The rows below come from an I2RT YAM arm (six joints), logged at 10 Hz.
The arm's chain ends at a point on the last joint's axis. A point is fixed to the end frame.
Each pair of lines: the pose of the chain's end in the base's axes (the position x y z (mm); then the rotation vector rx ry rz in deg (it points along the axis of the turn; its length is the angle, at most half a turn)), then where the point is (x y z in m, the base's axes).
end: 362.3 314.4 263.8 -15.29 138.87 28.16
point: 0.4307 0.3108 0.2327
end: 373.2 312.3 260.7 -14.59 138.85 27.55
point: 0.4416 0.3078 0.2297
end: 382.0 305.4 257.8 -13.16 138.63 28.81
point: 0.4503 0.3008 0.2265
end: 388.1 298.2 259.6 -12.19 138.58 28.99
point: 0.4563 0.2930 0.2282
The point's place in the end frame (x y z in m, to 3 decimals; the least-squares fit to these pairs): -0.033 -0.033 0.059
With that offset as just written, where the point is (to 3 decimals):
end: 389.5 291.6 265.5 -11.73 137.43 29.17
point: 0.458 0.286 0.235
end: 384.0 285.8 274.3 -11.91 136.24 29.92
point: 0.453 0.281 0.245
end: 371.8 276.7 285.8 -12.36 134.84 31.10
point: 0.442 0.273 0.258
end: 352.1 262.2 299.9 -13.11 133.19 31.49
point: 0.423 0.259 0.274
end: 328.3 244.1 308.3 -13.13 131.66 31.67
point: 0.400 0.241 0.284
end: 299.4 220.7 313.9 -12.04 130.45 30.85
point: 0.371 0.217 0.291
